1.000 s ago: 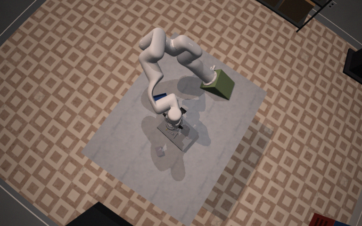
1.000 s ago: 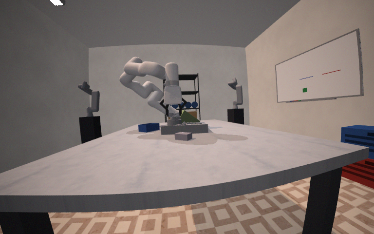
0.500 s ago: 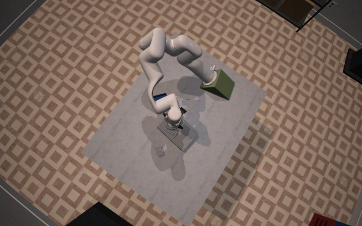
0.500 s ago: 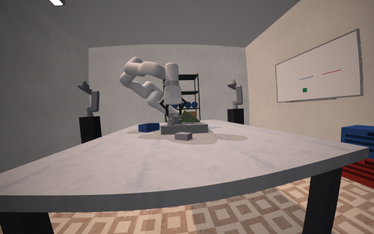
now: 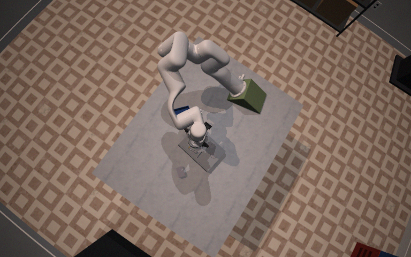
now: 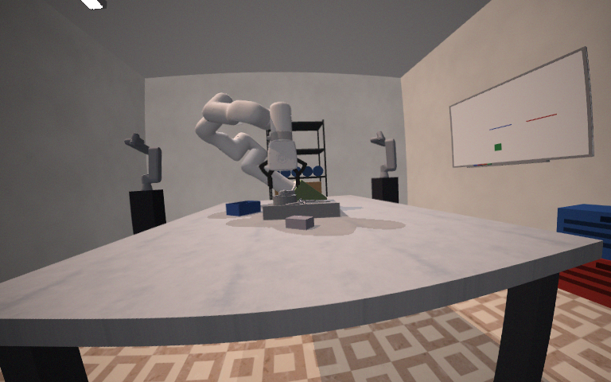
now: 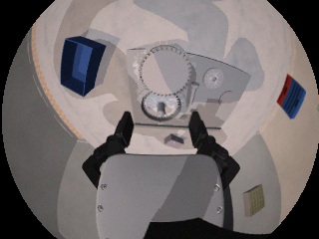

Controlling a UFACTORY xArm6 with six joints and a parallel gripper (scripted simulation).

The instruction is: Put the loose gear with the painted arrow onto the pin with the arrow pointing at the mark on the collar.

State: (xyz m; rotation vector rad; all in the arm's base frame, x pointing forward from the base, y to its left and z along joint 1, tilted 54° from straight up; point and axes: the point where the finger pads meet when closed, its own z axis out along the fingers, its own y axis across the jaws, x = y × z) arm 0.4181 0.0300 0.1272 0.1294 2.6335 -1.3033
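The toothed gear lies 6 cm below my hand. Round my hand: blue box 16 cm to the right, 11 cm behind, 9 cm below; then small grey block 20 cm ahead, 9 cm below, 1 cm to the left.
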